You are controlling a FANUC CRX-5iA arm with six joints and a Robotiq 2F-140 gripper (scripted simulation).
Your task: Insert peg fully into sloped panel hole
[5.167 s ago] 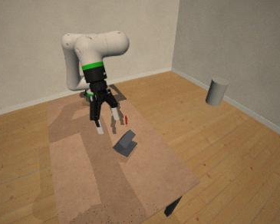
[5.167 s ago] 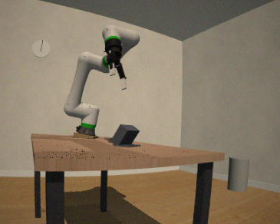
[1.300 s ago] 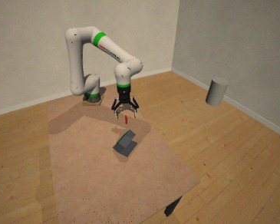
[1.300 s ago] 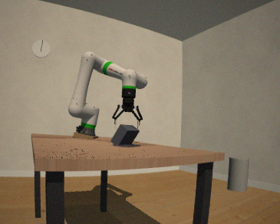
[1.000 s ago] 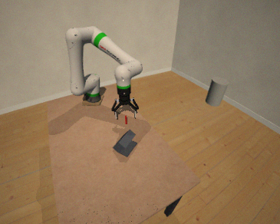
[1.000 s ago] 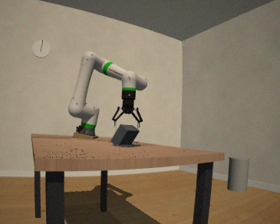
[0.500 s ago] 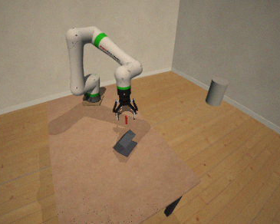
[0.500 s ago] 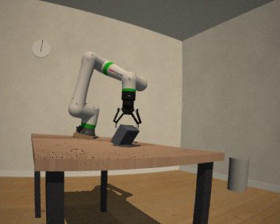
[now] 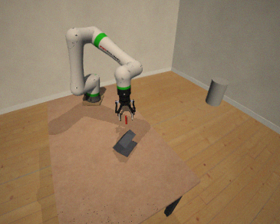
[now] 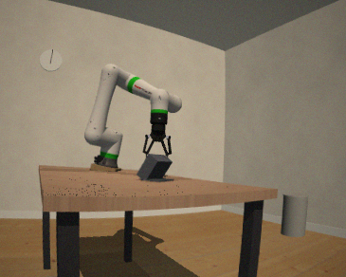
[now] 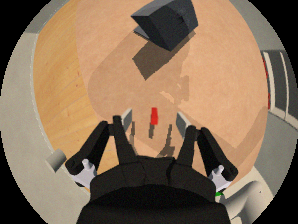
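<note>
Now: hand 40 mm above the red peg.
</note>
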